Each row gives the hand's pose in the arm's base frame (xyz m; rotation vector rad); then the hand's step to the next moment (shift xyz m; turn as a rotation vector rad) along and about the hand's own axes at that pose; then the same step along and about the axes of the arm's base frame.
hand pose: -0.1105 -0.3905 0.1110 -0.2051 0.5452 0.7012
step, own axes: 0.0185 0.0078 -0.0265 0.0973 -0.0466 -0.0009
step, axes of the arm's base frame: -0.0042 0.0067 -0.0323 0.0919 0.0188 -0.0533
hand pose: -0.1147 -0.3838 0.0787 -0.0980 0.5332 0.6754
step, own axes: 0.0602 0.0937 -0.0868 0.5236 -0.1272 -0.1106
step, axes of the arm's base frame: -0.0567 0.0853 -0.0972 0.3718 0.1706 -0.3677
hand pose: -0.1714 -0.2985 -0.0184 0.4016 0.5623 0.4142
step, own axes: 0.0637 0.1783 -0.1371 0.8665 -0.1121 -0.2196
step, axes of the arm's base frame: -0.0779 0.2148 -0.0494 0.5681 0.3743 -0.5906
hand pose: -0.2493 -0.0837 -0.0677 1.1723 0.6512 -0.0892
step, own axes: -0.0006 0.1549 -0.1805 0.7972 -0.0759 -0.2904
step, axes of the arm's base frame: -0.0168 0.2208 0.0869 0.4956 0.4328 -0.5411
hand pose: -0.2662 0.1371 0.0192 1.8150 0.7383 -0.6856
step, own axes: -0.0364 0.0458 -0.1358 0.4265 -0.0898 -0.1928
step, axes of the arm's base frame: 0.0266 0.1077 0.0977 0.2326 0.2813 -0.3065
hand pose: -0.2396 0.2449 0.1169 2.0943 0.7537 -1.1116
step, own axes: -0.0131 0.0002 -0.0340 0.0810 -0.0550 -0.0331
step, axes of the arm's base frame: 0.0106 0.0231 0.0261 0.0148 0.0746 -0.0699
